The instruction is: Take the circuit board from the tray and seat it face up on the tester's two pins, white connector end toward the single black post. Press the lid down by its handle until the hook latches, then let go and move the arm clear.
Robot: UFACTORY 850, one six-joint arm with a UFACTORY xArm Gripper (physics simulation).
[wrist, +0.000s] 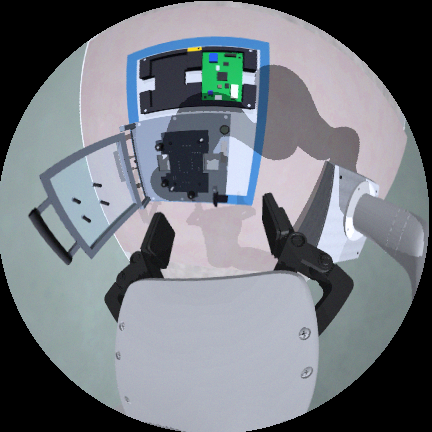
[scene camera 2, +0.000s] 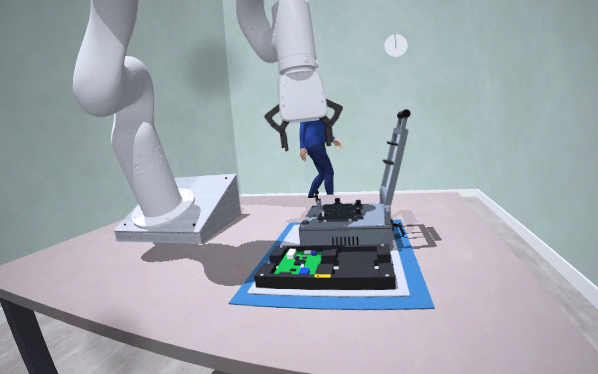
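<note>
The green circuit board [scene camera 2: 306,261] [wrist: 229,75] lies face up in one half of the black tray [scene camera 2: 325,283] [wrist: 170,106]; its white connector [scene camera 2: 291,253] [wrist: 234,91] is at the end nearer the tester. The grey tester [scene camera 2: 345,234] [wrist: 145,150] stands behind the tray, with a black bed [scene camera 2: 341,211] [wrist: 184,165] bearing small posts and no board. Its lid [scene camera 2: 394,165] [wrist: 90,185] stands open, with the black handle [scene camera 2: 404,114] [wrist: 50,237] at its free end. The hook [wrist: 218,199] is at the tester's far edge. My gripper [scene camera 2: 307,145] [wrist: 212,214] is wide open and empty, high above the tester's far side.
A blue mat [scene camera 2: 420,300] [wrist: 261,100] with a white area lies under tray and tester. The arm's base [scene camera 2: 215,210] [wrist: 322,215] stands on the table [scene camera 2: 150,300], left of the tester in the scene view. A person in blue [scene camera 2: 317,150] stands behind the table.
</note>
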